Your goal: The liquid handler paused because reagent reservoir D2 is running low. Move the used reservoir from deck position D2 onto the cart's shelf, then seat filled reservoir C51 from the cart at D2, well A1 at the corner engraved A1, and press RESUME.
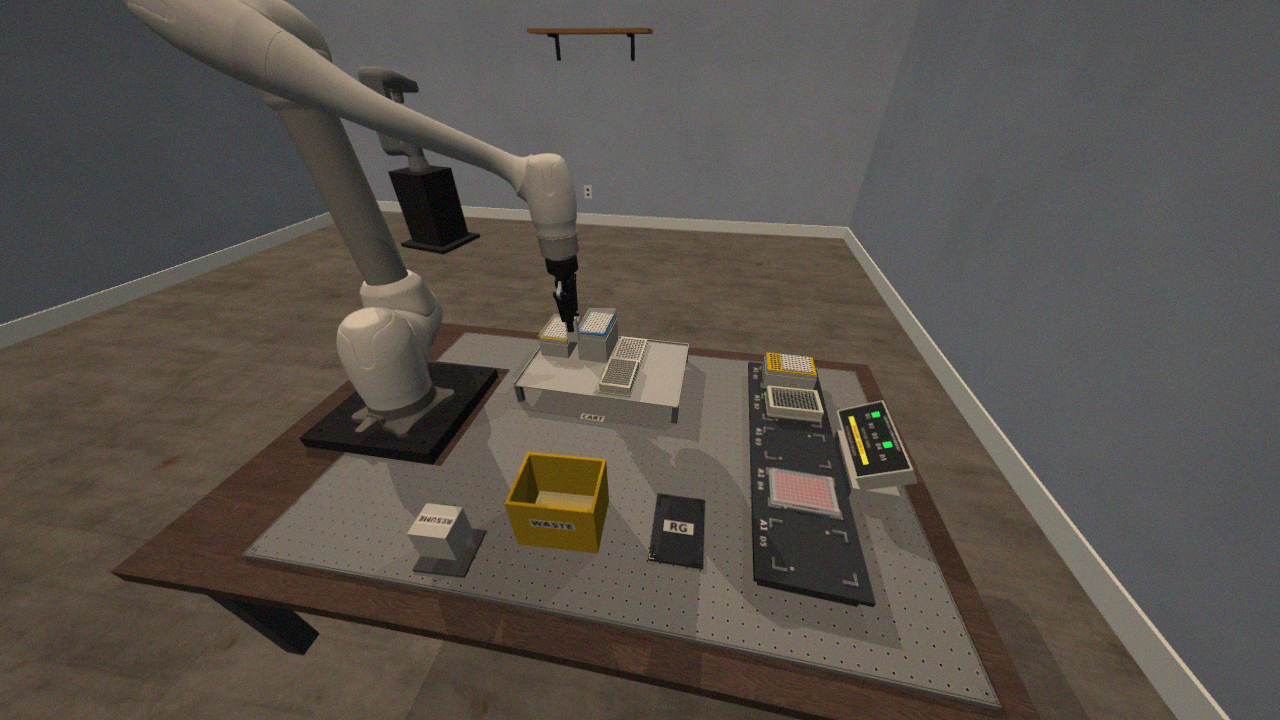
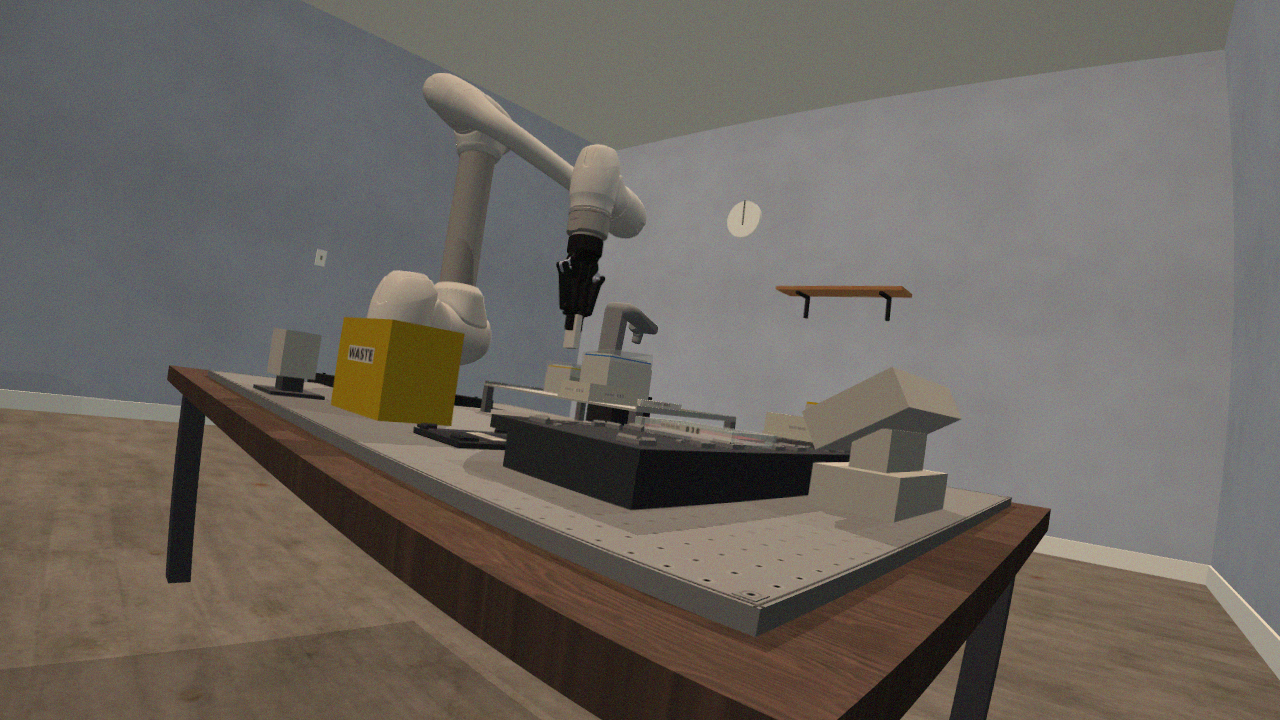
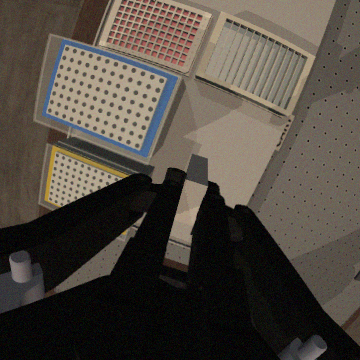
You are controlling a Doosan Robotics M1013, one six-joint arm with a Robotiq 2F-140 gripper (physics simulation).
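Frame: origin at the arm's base, x up, y ahead, z left, level; centimetres.
Seen in the pictures: gripper, fingertip midpoint: (image 1: 574,340) (image 2: 570,348) (image 3: 194,170); arm's base at its link origin: (image 1: 406,407).
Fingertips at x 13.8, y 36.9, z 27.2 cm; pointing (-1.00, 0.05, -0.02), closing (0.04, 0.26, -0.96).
Pixels of each thing's top centre, then the offset from my fingertips to it. "spot": a spot on its surface instead.
- cart at its top centre: (image 3: 187,85) (image 2: 604,398) (image 1: 607,362) dx -9.2, dy +6.9, dz +5.5 cm
- cream reservoir with long parallel troughs, top centre: (image 3: 257,63) (image 2: 600,384) (image 1: 619,371) dx -6.7, dy +13.5, dz -0.2 cm
- labware at its top centre: (image 2: 820,418) (image 1: 794,398) dx -7.4, dy +58.4, dz +7.1 cm
- white RESUME block at its top centre: (image 2: 297,331) (image 1: 435,520) dx -5.4, dy +1.3, dz -53.0 cm
- red-welled plate at its top centre: (image 3: 152,26) (image 2: 646,400) (image 1: 630,348) dx -8.4, dy +11.0, dz +13.1 cm
- blue-rimmed tip rack at its top centre: (image 3: 92,96) (image 2: 619,349) (image 1: 596,317) dx +1.6, dy +1.3, dz +11.2 cm
- yellow-rimmed rack at its top centre: (image 3: 84,194) (image 2: 581,365) (image 1: 559,325) dx -2.7, dy -10.3, dz +9.1 cm
- yellow waste bin at its top centre: (image 2: 402,325) (image 1: 558,480) dx -2.3, dy +18.7, dz -39.5 cm
- RG plate at its top centre: (image 2: 487,431) (image 1: 678,525) dx -14.4, dy +40.8, dz -32.7 cm
- pink plate at its top centre: (image 2: 705,425) (image 1: 803,488) dx -9.6, dy +62.6, dz -18.1 cm
- status panel at a spot on its surface: (image 1: 875,443) spot: dx -4.0, dy +74.9, dz -5.5 cm
My gripper (image 1: 571,324) (image 2: 571,333) (image 3: 194,170) is shut and points down above the cart (image 1: 657,376) (image 3: 240,150), beside the tip racks, with pale pieces at its fingertips and no labware between them. A cream reservoir with long parallel troughs (image 1: 619,376) (image 3: 255,65) lies at the cart's labelled edge; its number is not readable. A cream-rimmed, dark-topped piece of labware (image 1: 793,403) sits at D2 on the black deck (image 1: 792,438) (image 2: 572,461). The white RESUME block (image 1: 440,528) (image 2: 293,353) stands near the table's front left.
On the cart are a red-welled plate (image 1: 631,348) (image 3: 157,32), a blue-rimmed tip rack (image 1: 597,335) (image 2: 617,374) (image 3: 110,95) and a yellow-rimmed rack (image 1: 556,338) (image 3: 75,175). A yellow waste bin (image 1: 559,528) (image 2: 402,371), RG plate (image 1: 677,546), pink plate (image 1: 803,491) and status panel (image 1: 875,443) also stand around.
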